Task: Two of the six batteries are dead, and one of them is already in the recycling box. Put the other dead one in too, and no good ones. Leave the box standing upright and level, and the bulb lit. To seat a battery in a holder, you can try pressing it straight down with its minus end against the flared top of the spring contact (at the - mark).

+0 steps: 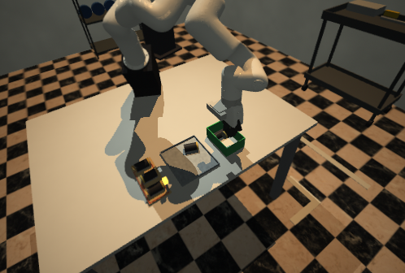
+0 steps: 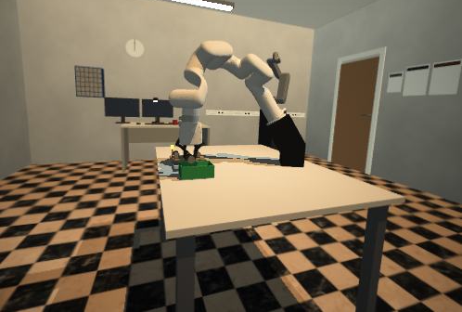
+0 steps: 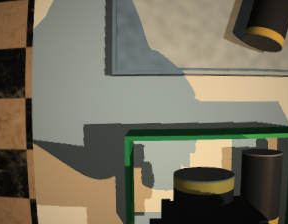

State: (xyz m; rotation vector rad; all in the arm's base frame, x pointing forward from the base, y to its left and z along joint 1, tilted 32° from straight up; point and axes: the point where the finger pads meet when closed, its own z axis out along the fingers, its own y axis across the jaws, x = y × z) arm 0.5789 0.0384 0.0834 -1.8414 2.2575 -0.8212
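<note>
Now: the green recycling box 8 cm below my hand, 3 cm behind it and 1 cm to the left of it. From my hand the other things lie so: grey tray: 17 cm to the right, 10 cm below, 9 cm behind.
</note>
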